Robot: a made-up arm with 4 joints.
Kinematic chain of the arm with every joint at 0, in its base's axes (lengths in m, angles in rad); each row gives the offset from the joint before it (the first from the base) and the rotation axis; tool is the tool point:
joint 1: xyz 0 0 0.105 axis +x
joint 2: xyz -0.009 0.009 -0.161 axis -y
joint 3: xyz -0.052 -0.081 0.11 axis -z
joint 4: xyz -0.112 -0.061 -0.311 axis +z
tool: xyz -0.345 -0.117 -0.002
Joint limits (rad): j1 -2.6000..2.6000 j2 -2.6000..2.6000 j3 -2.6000..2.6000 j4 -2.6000..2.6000
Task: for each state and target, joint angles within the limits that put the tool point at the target. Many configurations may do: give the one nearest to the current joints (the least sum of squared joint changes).
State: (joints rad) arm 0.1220 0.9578 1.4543 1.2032
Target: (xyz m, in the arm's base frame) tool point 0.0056 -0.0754 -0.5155
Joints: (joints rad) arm 0.3185 1.0818 1.3808 1.9854
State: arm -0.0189 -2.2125 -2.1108 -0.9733
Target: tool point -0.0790 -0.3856 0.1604
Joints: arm 0.2707 -2.0282 -1.9652 -1.6952
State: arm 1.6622 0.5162 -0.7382 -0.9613
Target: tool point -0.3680 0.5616 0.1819
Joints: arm 1.9867 0.4222 -0.4991 -0.8882
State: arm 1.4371 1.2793 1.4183 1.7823
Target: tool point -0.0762 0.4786 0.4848
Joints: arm 1.9392 0.9183 2.2026 1.5180
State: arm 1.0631 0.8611 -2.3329 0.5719
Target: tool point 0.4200 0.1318 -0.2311
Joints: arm 1.3794 0.4162 -2.0087 0.3594
